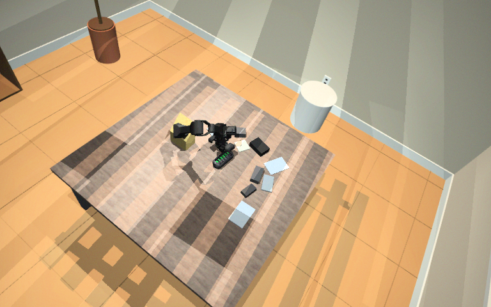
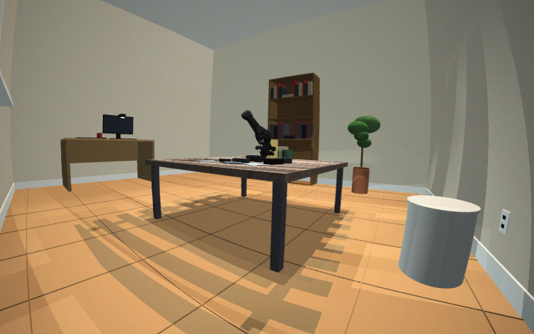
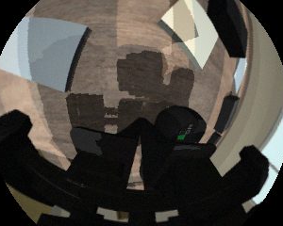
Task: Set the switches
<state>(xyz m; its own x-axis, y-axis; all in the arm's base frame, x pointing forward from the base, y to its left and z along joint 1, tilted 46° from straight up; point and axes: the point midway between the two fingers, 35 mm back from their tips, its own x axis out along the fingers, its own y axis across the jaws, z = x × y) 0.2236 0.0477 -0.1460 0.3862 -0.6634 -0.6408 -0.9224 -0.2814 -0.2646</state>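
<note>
My gripper tip is now 140 mm to the right of the cream card and 50 mm short of it. From my gripper tip the other things lie so: dark box (210 mm to the left, 140 mm ahead, 10 mm above); grey plate (360 mm ahead, 40 mm to the left).
</note>
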